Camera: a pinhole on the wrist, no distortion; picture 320 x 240 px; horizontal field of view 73.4 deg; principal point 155.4 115.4 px. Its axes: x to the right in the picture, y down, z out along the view. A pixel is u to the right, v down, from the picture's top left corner.
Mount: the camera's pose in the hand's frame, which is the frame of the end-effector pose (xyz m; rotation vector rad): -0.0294 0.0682 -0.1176 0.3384 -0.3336 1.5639
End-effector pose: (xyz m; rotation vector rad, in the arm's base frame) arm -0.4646 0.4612 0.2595 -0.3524 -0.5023 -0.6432
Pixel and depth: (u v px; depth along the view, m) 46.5 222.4 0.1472
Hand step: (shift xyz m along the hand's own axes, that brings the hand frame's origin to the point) -0.1004 -0.0622 -0.0147
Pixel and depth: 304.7 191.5 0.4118
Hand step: -0.1776 0.1554 0.3757
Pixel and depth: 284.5 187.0 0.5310
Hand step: -0.2085 0.1354 0.4978
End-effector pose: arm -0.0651 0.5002 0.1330 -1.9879 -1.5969 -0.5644
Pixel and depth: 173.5 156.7 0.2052
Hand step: -0.0677 -0.0018 0.0763
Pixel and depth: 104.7 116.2 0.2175
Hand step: -0.0278 -0.0687 0.0591
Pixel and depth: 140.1 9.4 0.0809
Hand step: 0.0112 0.0302 -0.0463
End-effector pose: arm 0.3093 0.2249 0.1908 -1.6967 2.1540 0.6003
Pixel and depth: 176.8 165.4 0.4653
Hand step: -0.1353 -0.0845 0.3250
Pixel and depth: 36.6 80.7 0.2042
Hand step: 0.0071 -0.1186 0.0214
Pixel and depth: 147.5 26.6 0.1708
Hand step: 0.0426 -0.0069 0.0353
